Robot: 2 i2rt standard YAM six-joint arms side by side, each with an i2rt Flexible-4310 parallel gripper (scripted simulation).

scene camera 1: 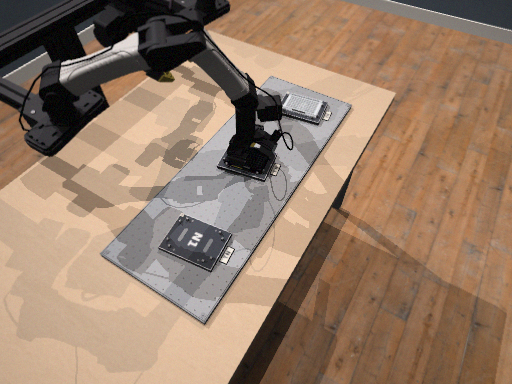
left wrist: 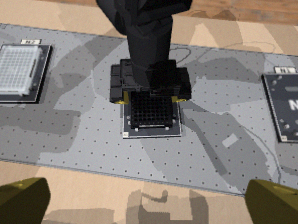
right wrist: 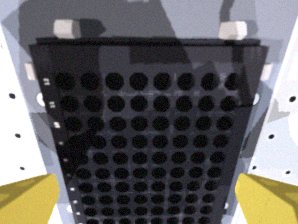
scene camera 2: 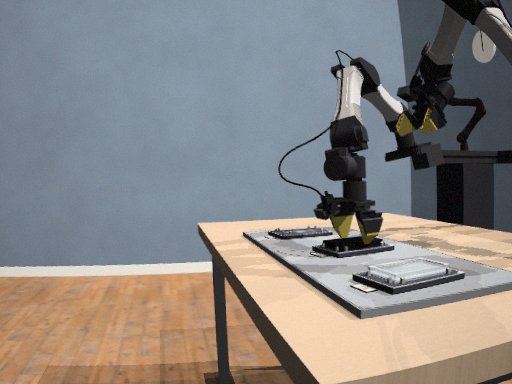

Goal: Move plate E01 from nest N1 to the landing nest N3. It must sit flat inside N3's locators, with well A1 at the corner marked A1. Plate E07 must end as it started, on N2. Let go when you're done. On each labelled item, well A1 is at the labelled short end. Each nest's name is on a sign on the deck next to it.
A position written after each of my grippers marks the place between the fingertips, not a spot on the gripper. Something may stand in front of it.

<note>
In view: my left gripper (scene camera 2: 410,133), my right gripper (scene camera 2: 355,241), a black plate E01 (right wrist: 175,145), a clear plate E07 (scene camera 2: 419,268) and a nest N3 (right wrist: 268,28).
The black plate E01 shows as well in the left wrist view (left wrist: 146,112). My left gripper is seen too in the left wrist view (left wrist: 147,186). My right gripper also shows in scene camera 1 (scene camera 1: 246,156), in the left wrist view (left wrist: 150,100) and in the right wrist view (right wrist: 148,182). The right wrist view misses the clear plate E07: it is out of frame.
</note>
